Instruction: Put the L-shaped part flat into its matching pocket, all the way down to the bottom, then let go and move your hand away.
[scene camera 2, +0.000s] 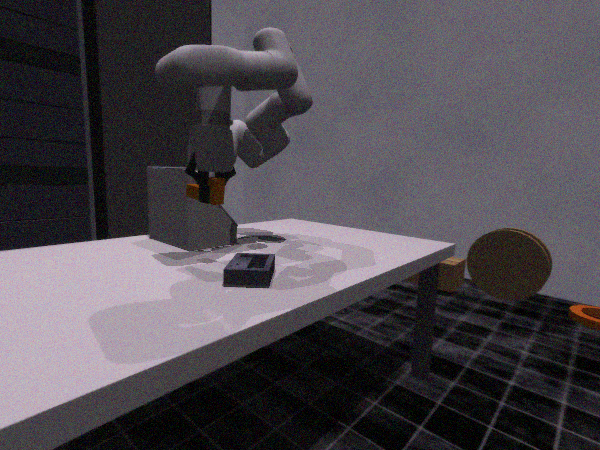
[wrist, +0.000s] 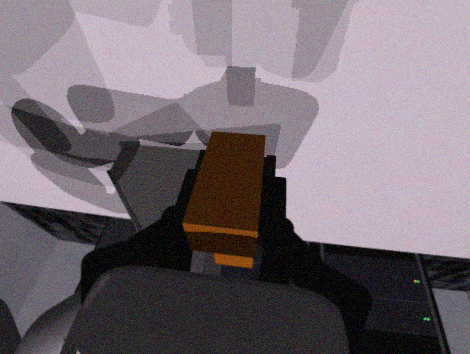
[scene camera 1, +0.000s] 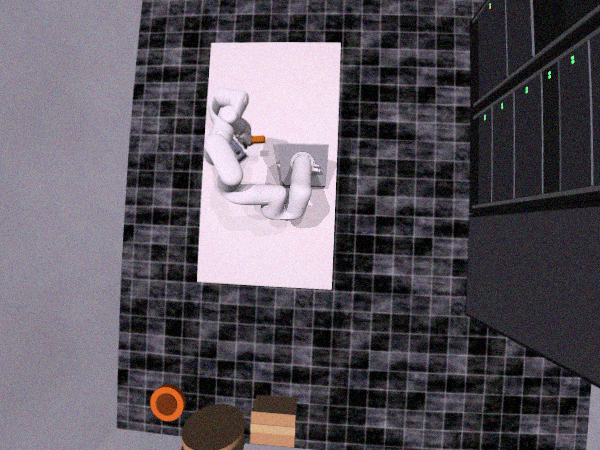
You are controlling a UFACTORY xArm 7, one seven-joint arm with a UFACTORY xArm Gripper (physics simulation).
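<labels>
Orange L-shaped part, carried by my gripper; nothing else touches it.
</labels>
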